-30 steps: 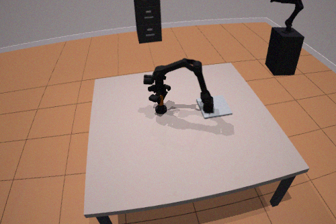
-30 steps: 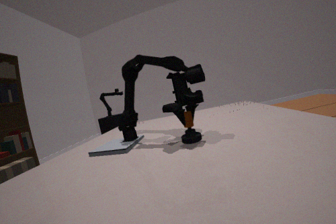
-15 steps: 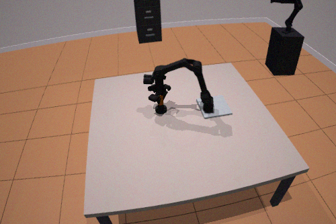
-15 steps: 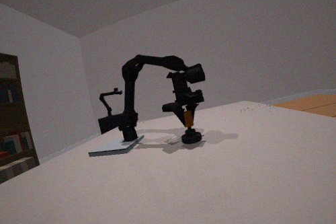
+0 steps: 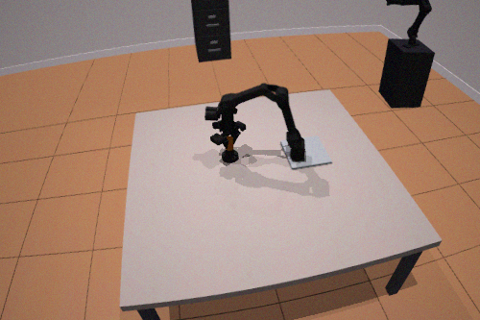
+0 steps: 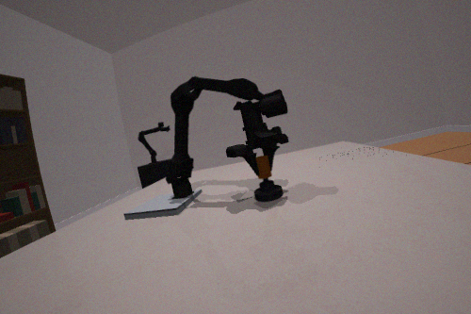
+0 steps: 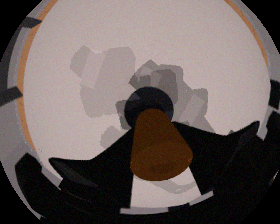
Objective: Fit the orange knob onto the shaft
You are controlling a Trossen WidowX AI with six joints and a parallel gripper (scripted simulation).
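Now: the orange knob 2 cm above my gripper tip. Also, from my gripper tip: round pedestal (4 cm below).
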